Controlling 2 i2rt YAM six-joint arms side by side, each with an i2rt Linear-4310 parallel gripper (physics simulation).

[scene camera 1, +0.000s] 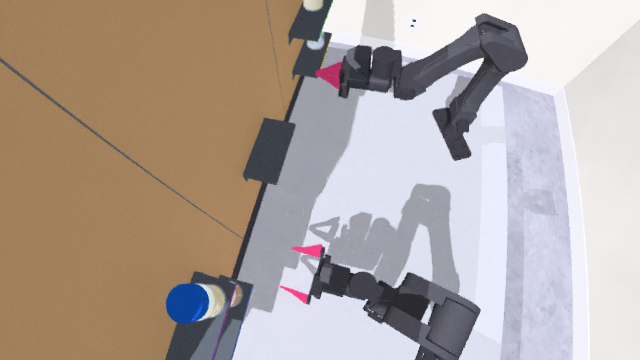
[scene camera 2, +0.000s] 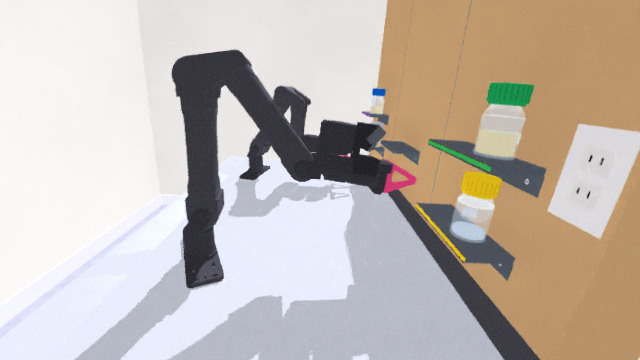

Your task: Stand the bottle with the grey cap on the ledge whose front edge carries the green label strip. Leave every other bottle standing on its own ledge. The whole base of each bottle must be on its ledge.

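Pixels of known places: left gripper, fingertip midpoint: (scene camera 1: 286, 266); right gripper, fingertip midpoint: (scene camera 1: 315, 73) (scene camera 2: 415, 180); left arm's base, link origin: (scene camera 2: 255, 172); right arm's base, link origin: (scene camera 1: 450, 133) (scene camera 2: 201, 256).
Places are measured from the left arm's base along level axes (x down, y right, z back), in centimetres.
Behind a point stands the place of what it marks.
The green-strip ledge (scene camera 1: 306, 31) @(x -29.5, y 53.9, z -63.9 cm) (scene camera 2: 460, 154) holds an upright green-capped bottle (scene camera 1: 313, 4) @(x -31.7, y 62.4, z -65.9 cm) (scene camera 2: 498, 131) @(x -33.5, y 67.3, z -65.9 cm). Below it, the yellow-strip ledge (scene camera 1: 305, 68) @(x -15.5, y 53.8, z -64.6 cm) (scene camera 2: 432, 214) @(x -15.5, y 58.1, z -62.2 cm) holds an upright yellow-capped bottle (scene camera 1: 315, 43) @(x -18.2, y 62.4, z -65.3 cm) (scene camera 2: 473, 214) @(x -20.4, y 67.5, z -65.5 cm). A grey cap does not show plainly. A blue-capped bottle (scene camera 1: 187, 303) @(x -40.0, y -10.5, z -50.4 cm) (scene camera 2: 378, 102) @(x -34.5, y -7.9, z -51.1 cm) stands on the purple-strip ledge (scene camera 1: 186, 332) @(x -29.5, y -17.4, z -52.0 cm). My right gripper (scene camera 1: 317, 73) @(x -19.6, y 50.0, z -59.5 cm) (scene camera 2: 414, 179) @(x -19.6, y 50.0, z -59.5 cm) is shut and empty, near the yellow-strip ledge. My left gripper (scene camera 1: 286, 268) @(x -9.1, y 0.6, z -44.2 cm) is open and empty, out from the wall; it is largely hidden in scene camera 2.
A bare dark ledge (scene camera 1: 270, 151) @(x -22.5, y 21.7, z -57.6 cm) (scene camera 2: 400, 150) @(x -22.4, y 30.5, z -57.8 cm) is fixed midway along the brown wall. A blue-strip ledge (scene camera 1: 235, 332) @(x -15.5, y -16.9, z -47.0 cm) lies under the purple-strip one, with a partly hidden bottle (scene camera 1: 236, 295) @(x -20.7, y -9.2, z -49.3 cm) whose cap colour I cannot tell. A white outlet (scene camera 2: 595, 175) @(x -30.5, y 76.7, z -72.9 cm) is beside the green-strip ledge.
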